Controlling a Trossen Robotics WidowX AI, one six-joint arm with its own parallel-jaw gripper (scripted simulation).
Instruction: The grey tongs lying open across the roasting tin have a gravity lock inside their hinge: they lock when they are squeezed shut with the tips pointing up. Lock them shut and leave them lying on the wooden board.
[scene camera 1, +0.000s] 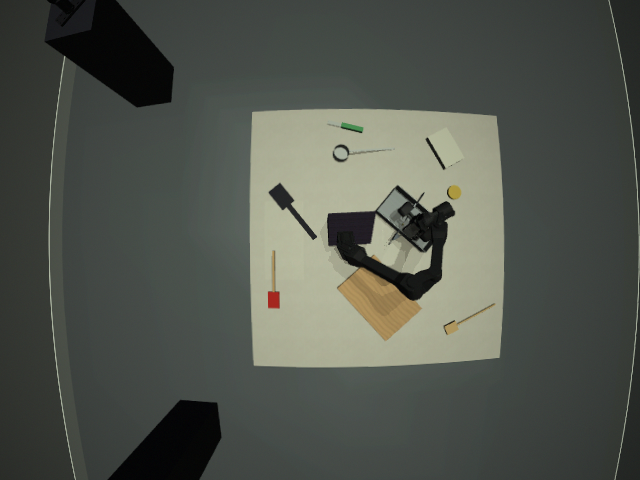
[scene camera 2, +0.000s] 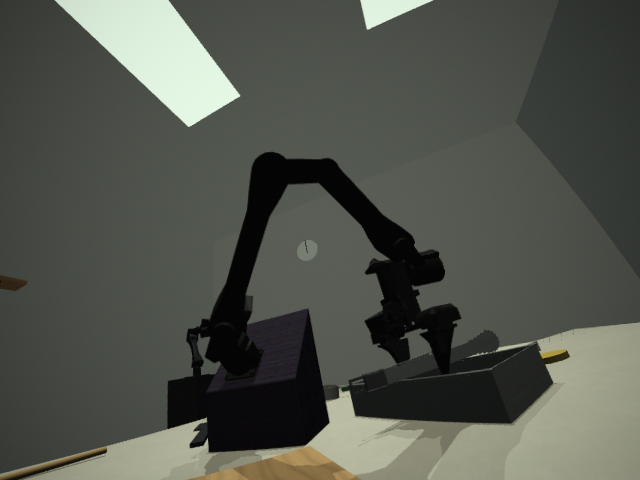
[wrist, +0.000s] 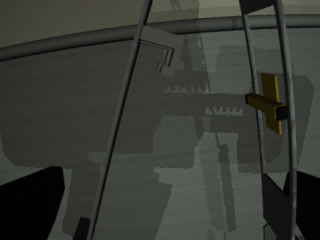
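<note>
State of the gripper (scene camera 2: 426, 376), (wrist: 178, 182): open, holding nothing. Visible with it are a dark roasting tin (scene camera 2: 497, 387), (wrist: 186, 152) and a wooden board (scene camera 1: 386, 309).
</note>
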